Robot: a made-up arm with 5 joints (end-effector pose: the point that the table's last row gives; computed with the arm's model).
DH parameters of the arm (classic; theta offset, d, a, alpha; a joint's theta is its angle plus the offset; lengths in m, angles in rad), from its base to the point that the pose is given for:
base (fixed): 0 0.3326 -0.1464 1.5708
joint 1: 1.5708 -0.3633 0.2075 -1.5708
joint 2: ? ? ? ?
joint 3: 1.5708 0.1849 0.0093 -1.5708
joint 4: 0 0.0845 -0.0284 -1.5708
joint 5: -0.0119 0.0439 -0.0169 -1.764
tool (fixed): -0.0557 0.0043 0 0
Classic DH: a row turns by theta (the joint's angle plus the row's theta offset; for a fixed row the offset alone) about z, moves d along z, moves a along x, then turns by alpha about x.
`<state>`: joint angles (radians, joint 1 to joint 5).
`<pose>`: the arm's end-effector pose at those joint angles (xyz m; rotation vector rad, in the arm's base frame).
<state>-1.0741 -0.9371 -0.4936 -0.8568 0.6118</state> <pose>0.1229 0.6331 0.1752 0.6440 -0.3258 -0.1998</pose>
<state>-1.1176 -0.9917 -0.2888 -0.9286 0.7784</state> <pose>0.1204 0.6447 0.1774 0.8301 -0.3239 -0.2967</pose>
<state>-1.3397 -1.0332 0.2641 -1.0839 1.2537</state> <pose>0.0781 0.6660 0.1640 1.1849 -0.1593 -0.7689</pose>
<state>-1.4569 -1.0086 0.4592 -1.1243 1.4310</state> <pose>0.0495 0.6681 0.1559 1.2062 -0.0289 -1.0039</pose>
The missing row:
joint 2: 0 -0.2128 -0.1707 -1.5708
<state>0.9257 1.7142 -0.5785 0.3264 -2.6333</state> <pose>-0.0769 0.0984 0.5853 -0.0822 0.8290 -1.5490</pose>
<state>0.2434 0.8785 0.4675 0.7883 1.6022</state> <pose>-0.0023 0.2907 0.2826 -1.6388 -1.5083 -0.2894</pose>
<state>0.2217 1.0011 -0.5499 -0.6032 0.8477</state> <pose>0.1153 0.2187 0.3571 -0.9722 -1.2198 1.0444</pose>
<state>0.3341 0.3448 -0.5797 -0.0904 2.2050</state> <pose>0.1275 0.4073 0.3385 -0.0212 -3.0797 0.3115</pose>
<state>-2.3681 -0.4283 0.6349 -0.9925 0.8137</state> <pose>-0.2548 0.5848 0.1935 1.0565 1.7537 -0.6764</pose>
